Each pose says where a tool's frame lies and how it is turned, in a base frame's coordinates. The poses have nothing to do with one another.
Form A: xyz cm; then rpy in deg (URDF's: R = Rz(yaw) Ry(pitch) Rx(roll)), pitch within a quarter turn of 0, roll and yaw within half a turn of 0.
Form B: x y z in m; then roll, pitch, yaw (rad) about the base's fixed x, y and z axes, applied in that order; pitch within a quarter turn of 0, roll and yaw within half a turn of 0. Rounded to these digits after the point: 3 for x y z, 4 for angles.
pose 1, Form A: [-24.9 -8.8 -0.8 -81.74 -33.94 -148.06]
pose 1, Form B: [-0.249 -0.088 -0.008 -1.4266 -0.5924 -2.5841]
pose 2, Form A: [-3.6 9.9 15.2 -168.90 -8.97 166.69]
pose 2, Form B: [-0.036 0.099 0.152 -2.9479 -0.1566 2.9093]
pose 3, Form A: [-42.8 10.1 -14.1 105.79 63.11 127.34]
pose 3, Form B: [-0.428 0.101 -0.141 1.8464 1.1015 2.2225]
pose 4, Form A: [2.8 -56.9 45.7 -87.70 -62.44 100.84]
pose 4, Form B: [0.028 -0.569 0.457 -1.5307 -1.0898 1.7600]
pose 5, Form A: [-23.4 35.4 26.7 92.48 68.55 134.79]
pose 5, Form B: [-0.234 0.354 0.267 1.6141 1.1964 2.3525]
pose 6, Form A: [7.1 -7.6 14.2 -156.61 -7.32 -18.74]
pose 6, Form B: [0.071 -0.076 0.142 -2.7334 -0.1278 -0.3271]
